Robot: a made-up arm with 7 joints.
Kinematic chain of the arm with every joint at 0, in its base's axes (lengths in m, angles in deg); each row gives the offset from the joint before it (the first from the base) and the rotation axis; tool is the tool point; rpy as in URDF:
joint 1: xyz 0 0 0.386 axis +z
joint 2: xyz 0 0 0 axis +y
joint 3: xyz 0 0 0.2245 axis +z
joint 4: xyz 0.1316 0 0 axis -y
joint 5: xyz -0.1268 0 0.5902 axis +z
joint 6: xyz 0 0 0 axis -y
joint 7: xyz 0.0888 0 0 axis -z
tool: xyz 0 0 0 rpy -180 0 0
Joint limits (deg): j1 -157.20..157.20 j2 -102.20..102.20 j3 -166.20..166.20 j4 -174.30..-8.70 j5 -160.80..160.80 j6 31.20..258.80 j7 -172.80..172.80
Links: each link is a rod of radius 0.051 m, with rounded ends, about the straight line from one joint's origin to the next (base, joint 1, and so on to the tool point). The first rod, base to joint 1, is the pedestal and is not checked.
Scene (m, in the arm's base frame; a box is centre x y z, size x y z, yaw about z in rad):
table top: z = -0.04
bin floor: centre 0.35 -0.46 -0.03 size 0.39 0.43 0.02 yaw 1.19
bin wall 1: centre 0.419 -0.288 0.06 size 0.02 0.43 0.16 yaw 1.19
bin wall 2: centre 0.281 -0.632 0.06 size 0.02 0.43 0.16 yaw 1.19
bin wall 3: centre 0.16 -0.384 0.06 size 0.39 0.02 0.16 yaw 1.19
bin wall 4: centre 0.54 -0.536 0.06 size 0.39 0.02 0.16 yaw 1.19
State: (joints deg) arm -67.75 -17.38 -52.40 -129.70 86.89 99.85 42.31
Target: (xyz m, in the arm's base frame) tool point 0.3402 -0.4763 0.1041
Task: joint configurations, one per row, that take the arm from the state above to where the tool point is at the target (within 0.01 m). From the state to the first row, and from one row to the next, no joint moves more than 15 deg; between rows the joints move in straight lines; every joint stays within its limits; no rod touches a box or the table.
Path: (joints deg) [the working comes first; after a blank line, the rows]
Joints at the target: -34.25 -2.64 -19.98 -150.92 87.06 94.56 42.31
Straight joint move there: touches bin wall 2.

1: -58.03 -21.58 -41.40 -140.63 87.08 98.41 42.31
2: -48.32 -25.78 -30.41 -151.56 87.28 96.97 42.31
3: -38.60 -29.98 -19.41 -162.49 87.47 95.53 42.31
4: -36.43 -16.31 -19.69 -156.70 87.27 95.05 42.31
5: -34.25 -2.64 -19.98 -150.92 87.06 94.56 42.31

